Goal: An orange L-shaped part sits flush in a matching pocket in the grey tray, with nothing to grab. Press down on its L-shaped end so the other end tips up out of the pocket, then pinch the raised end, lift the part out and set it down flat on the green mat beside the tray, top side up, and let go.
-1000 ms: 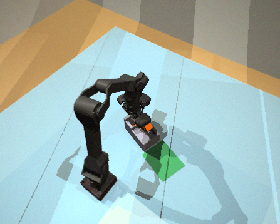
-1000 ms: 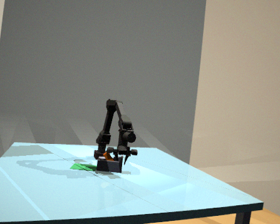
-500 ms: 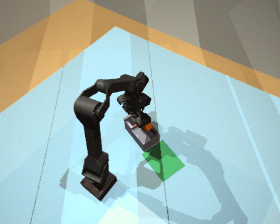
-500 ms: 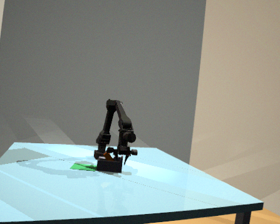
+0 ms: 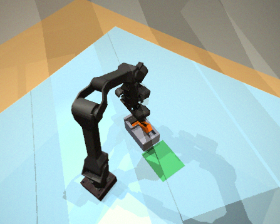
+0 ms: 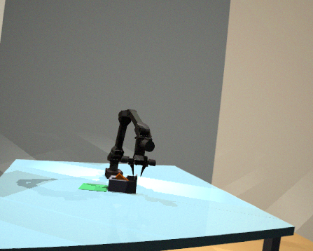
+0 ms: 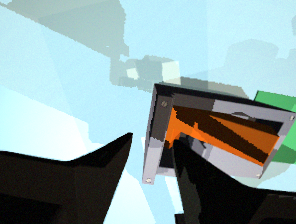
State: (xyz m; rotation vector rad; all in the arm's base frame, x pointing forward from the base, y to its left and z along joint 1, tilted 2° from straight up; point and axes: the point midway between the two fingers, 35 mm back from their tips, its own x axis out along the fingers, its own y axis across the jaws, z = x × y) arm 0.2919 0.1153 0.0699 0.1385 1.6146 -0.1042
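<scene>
Now: gripper tip 5 cm to the left of the orange l-shaped part, 4 cm above it and 1 cm past it. The rest, counted from my gripper tip: green mat (22 cm to the right, 10 cm below, 4 cm behind).
</scene>
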